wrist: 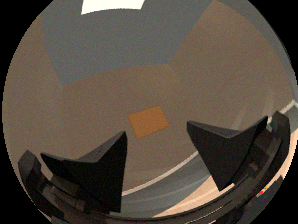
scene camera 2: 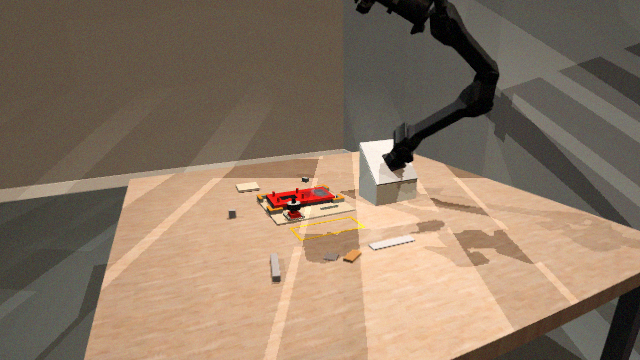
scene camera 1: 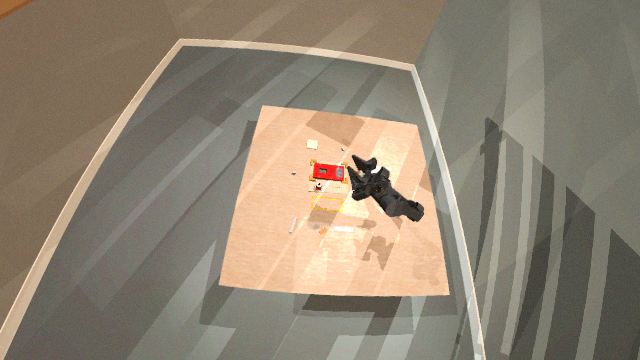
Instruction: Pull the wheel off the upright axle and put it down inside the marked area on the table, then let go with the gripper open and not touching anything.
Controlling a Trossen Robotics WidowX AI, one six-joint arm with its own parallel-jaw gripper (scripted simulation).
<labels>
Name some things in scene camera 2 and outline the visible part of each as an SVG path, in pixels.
A red board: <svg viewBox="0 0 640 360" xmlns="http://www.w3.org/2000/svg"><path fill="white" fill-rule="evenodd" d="M335 196L323 187L303 190L296 188L296 191L275 193L273 191L272 194L266 195L266 201L272 209L282 207L283 210L287 210L287 202L291 201L292 198L300 201L301 207L331 203Z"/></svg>
</labels>
